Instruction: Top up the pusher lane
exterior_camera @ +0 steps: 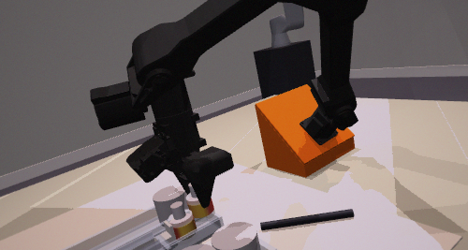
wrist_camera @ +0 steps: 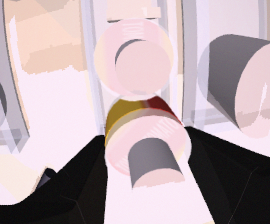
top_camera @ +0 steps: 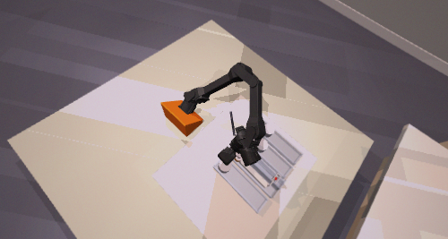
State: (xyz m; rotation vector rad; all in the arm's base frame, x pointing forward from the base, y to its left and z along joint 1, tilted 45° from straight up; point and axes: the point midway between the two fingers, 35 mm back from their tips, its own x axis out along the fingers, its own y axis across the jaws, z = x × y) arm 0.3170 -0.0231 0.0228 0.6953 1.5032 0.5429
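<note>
Now: gripper tip 15 cm short of the lane rack, 3 cm above it and 1 cm to the right of it. Round my gripper tip: black rod (13 cm to the left, 10 cm behind, 4 cm below).
</note>
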